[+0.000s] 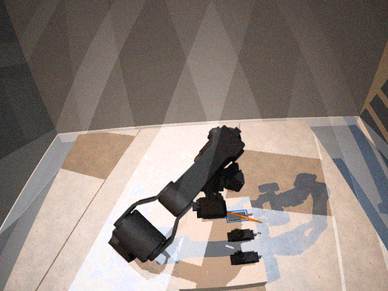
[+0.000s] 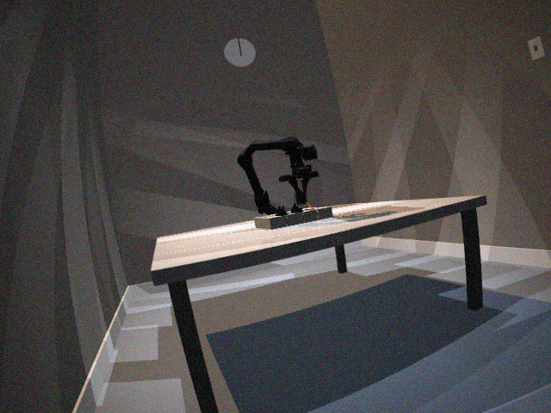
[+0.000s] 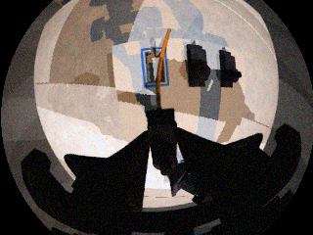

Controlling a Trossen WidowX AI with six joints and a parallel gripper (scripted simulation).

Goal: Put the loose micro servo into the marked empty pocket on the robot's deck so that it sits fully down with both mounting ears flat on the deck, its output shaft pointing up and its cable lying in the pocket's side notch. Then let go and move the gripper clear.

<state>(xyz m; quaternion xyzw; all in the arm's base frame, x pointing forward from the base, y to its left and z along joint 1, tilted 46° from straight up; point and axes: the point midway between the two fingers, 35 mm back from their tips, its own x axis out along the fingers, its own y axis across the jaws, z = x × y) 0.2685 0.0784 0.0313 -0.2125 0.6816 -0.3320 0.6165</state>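
Now: gripper tip 100 mm above the robot deck, 70 mm to the left of it and 30 mm past it.
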